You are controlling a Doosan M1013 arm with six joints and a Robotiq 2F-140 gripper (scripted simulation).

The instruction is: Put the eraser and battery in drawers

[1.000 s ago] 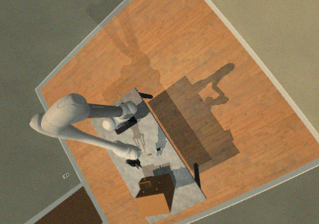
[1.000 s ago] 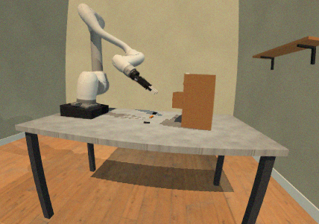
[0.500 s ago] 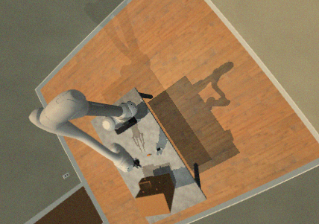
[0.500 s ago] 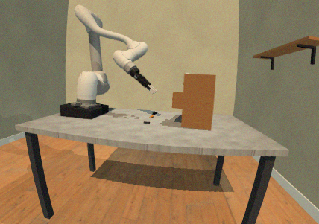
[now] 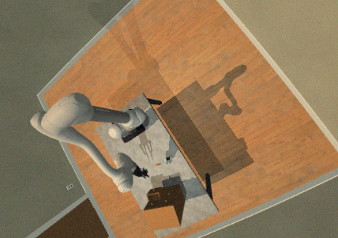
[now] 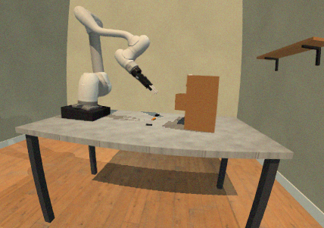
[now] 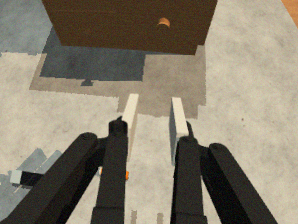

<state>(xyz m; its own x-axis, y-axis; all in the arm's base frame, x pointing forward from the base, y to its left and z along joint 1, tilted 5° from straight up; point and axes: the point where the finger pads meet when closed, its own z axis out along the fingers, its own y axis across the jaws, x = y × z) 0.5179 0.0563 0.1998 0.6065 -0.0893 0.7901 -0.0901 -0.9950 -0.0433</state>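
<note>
Right now my hand is 220 mm to the right of the eraser, 220 mm above it and 20 mm past it. The rest, counted from my hand: orange AA battery (220 mm below, 60 mm to the left).
</note>
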